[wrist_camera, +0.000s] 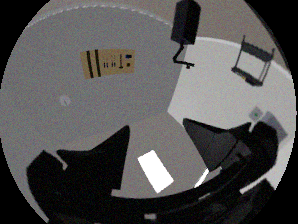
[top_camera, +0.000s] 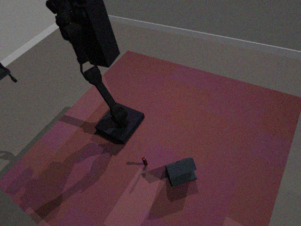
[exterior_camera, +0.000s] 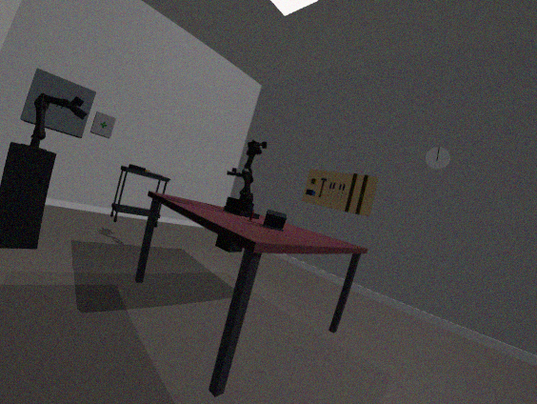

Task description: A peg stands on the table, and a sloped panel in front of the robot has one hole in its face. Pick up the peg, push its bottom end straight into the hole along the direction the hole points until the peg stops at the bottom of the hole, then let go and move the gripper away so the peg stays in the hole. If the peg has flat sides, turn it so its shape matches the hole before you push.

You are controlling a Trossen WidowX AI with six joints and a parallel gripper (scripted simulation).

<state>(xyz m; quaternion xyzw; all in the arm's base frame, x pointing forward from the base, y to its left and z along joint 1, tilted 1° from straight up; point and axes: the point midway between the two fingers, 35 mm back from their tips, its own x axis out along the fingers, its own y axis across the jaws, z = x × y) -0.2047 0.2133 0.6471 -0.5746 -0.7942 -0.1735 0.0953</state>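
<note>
The red peg is 63 cm below my gripper tip, 46 cm ahead of it and 42 cm to the right of it. Round my gripper tip: sloped grey panel 64 cm below, 64 cm ahead, 39 cm to the right.
</note>
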